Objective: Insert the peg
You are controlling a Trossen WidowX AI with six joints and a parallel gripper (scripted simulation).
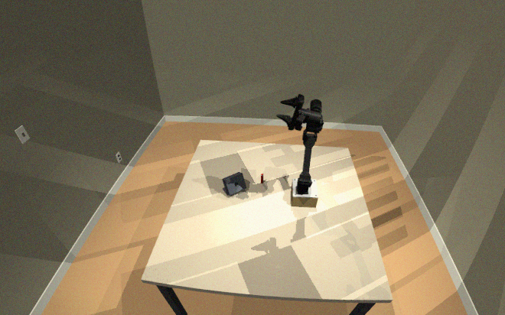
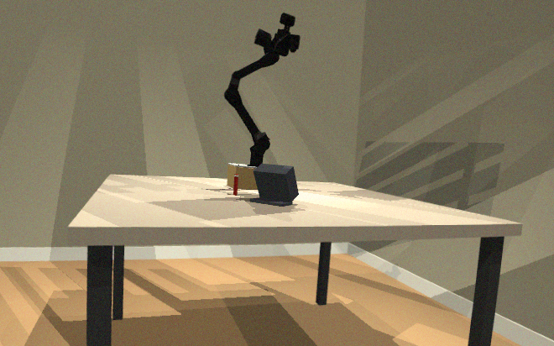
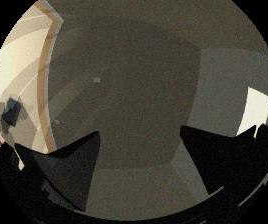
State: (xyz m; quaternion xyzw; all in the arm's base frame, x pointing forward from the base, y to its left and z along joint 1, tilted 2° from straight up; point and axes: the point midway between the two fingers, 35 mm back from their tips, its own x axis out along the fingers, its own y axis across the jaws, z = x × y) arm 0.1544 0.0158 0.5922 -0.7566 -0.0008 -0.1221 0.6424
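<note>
My gripper tip is now 50 mm short of the red peg, 220 mm to the left of it and 640 mm above it. Round my gripper tip: sloped panel: 240 mm ahead, 140 mm to the right, 630 mm below.
</note>
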